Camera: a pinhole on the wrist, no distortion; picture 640 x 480 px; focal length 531.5 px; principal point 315.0 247.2 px. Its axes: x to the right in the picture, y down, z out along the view. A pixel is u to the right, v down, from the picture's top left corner.
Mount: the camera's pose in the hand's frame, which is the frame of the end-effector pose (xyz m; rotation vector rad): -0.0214 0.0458 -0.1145 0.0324 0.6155 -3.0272
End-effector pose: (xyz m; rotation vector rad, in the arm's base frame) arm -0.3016 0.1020 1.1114 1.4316 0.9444 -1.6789
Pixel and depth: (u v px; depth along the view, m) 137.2 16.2 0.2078
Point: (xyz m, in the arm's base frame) -0.3141 -0.0250 1.0799
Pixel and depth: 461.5 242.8 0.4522
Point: -0.5384 -0.0896 1.3044
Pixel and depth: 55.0 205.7 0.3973
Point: -0.5083 -0.1125 0.9818
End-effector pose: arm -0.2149 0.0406 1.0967 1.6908 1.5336 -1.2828
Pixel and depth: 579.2 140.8 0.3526
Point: -0.2996 -0.2446 1.1871
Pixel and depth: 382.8 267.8 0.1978
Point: -0.2674 -0.0274 1.1210
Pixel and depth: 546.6 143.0 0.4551
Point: -0.3503 -0.3373 1.1722
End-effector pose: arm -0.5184 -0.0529 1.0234 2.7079 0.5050 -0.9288
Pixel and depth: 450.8 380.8 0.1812
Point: -0.6131 -0.0170 1.0325
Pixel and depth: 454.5 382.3 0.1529
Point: -0.5891 -0.0239 1.0485
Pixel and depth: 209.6 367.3 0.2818
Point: -0.6064 0.0257 0.8946
